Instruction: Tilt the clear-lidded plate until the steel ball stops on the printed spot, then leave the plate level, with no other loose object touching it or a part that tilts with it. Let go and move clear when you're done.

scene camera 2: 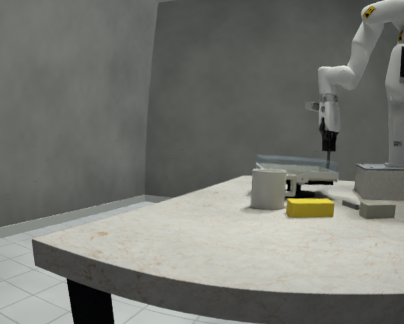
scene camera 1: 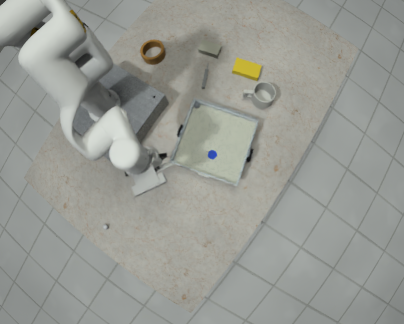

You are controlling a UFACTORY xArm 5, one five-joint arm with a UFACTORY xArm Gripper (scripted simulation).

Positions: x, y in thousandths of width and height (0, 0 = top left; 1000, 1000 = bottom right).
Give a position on a yellow sponge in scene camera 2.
At 734, 644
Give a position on a square clear-lidded plate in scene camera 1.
531, 437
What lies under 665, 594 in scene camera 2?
A white mug.
